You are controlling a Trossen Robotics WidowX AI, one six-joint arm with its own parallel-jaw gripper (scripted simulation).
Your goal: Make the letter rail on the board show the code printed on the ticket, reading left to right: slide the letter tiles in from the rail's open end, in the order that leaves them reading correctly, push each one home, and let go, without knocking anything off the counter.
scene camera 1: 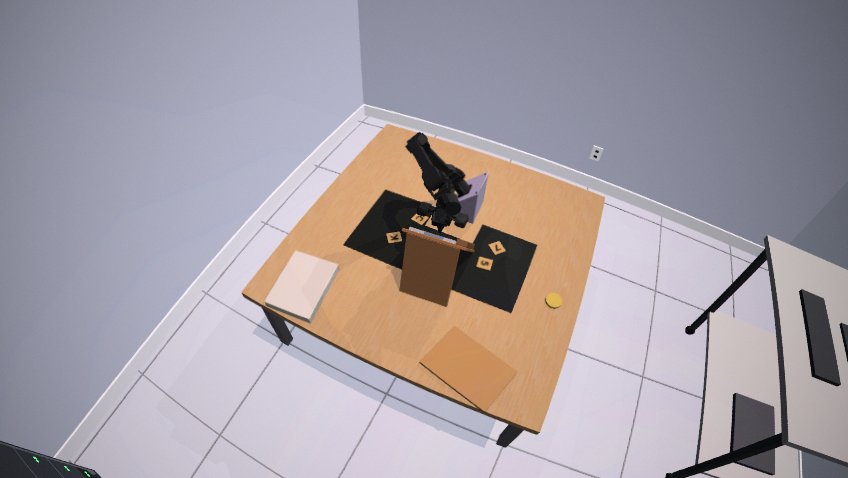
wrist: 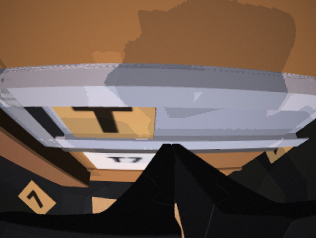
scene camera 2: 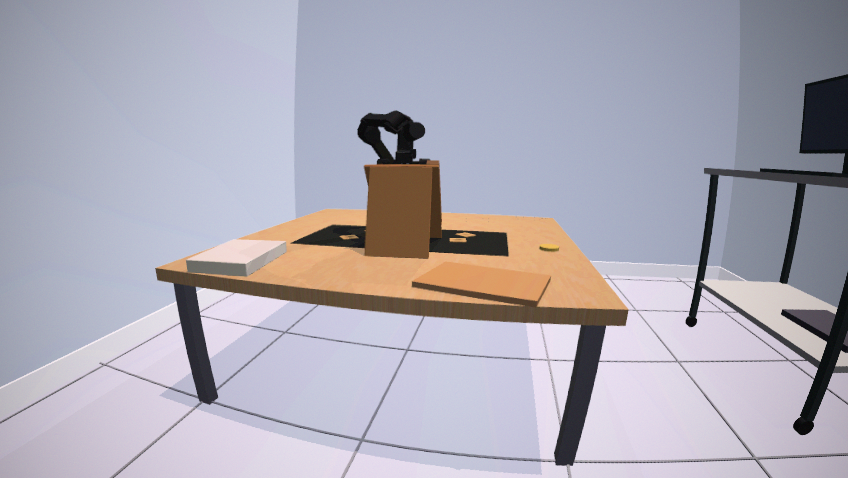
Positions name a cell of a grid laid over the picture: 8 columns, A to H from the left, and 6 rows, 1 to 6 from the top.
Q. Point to a flat slab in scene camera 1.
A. At E5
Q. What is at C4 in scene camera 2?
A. A white box.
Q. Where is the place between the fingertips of my gripper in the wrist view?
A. At E4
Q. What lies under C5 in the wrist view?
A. A white ticket.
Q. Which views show the white box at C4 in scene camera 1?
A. Scene camera 1 and scene camera 2 only.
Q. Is my gripper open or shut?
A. Shut.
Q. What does my gripper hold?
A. Nothing.
